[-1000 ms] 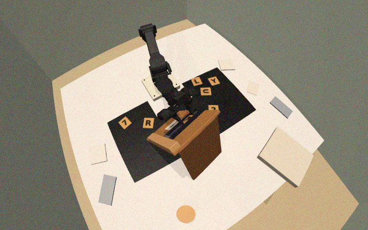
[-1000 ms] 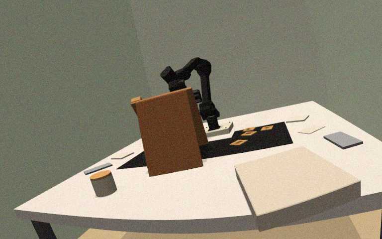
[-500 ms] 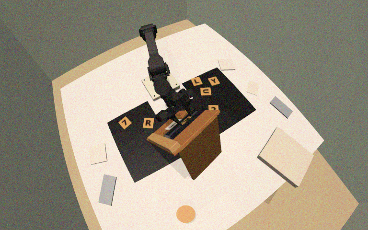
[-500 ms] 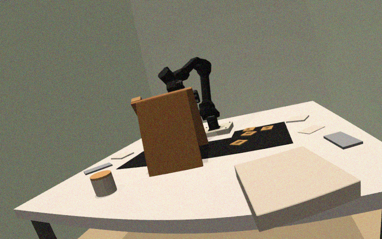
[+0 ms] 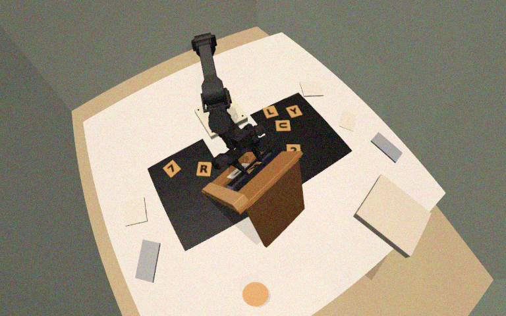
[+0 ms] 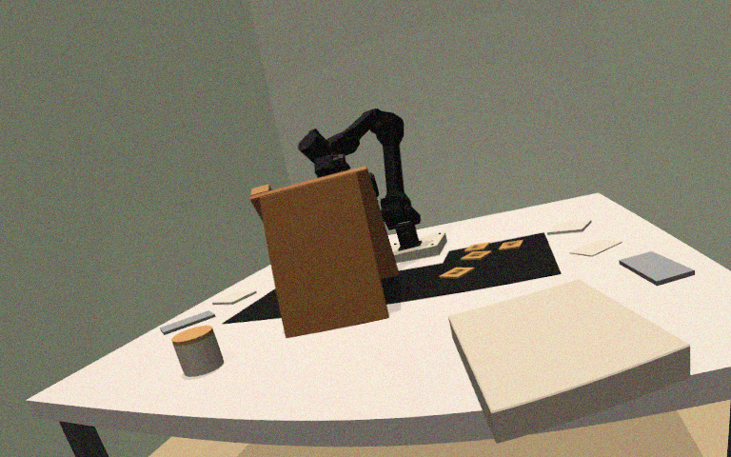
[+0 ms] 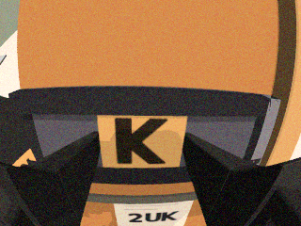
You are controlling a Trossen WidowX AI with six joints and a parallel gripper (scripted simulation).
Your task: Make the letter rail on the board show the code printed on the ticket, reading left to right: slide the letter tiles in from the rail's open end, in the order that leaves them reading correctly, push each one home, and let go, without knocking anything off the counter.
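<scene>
Right now the white ticket is 6 cm behind my gripper tip, 2 cm to the right of it and 8 cm below it. Also, from my gripper tip: letter tile (4 cm behind, 22 cm to the left, 17 cm below); black mat (15 cm behind, 6 cm to the left, 18 cm below); k tile (right at my gripper tip).
</scene>
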